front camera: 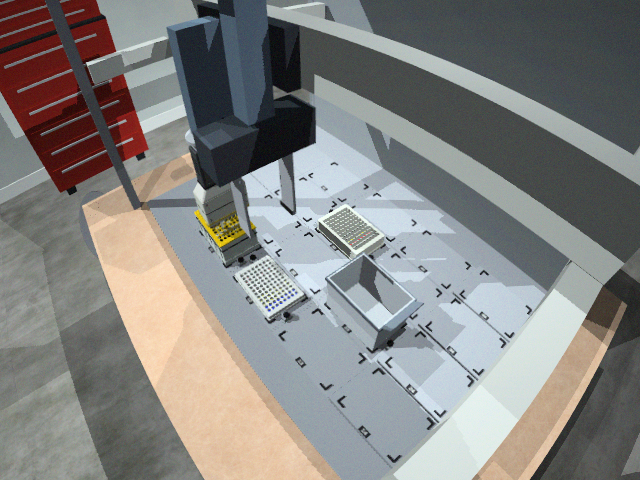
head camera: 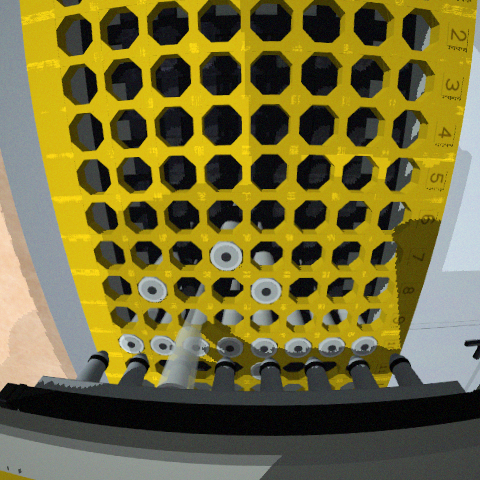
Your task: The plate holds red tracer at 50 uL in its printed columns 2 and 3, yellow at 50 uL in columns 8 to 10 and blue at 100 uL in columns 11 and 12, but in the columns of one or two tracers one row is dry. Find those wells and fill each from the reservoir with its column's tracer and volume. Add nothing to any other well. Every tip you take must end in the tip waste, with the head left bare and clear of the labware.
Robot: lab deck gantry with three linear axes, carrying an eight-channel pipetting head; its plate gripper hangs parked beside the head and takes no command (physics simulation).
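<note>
The pipetting head (front camera: 212, 200) (head camera: 240, 419) is low over the yellow tip rack (front camera: 235, 239) (head camera: 51, 125). In the head view a pale tip (head camera: 179, 367) is on the third nozzle from the left; the other seven are bare. Its lower end is unclear against the rack. White tip tops sit in rack rows 7, 8 and 10; rows 2 to 6 show dark holes. The plate (front camera: 253, 297) shows blue wells at its near end; single wells are too small to read. The reservoir (front camera: 333, 241) shows a red line. The parked plate gripper (front camera: 269, 223) has its paddles apart, empty.
The grey open-topped tip waste (front camera: 351, 314) stands right of the plate and in front of the reservoir. One gripper paddle hangs close beside the tip rack in the front view. A pale rail (front camera: 527, 330) runs along the right of the deck. A red drawer cabinet (front camera: 67, 98) stands behind at left.
</note>
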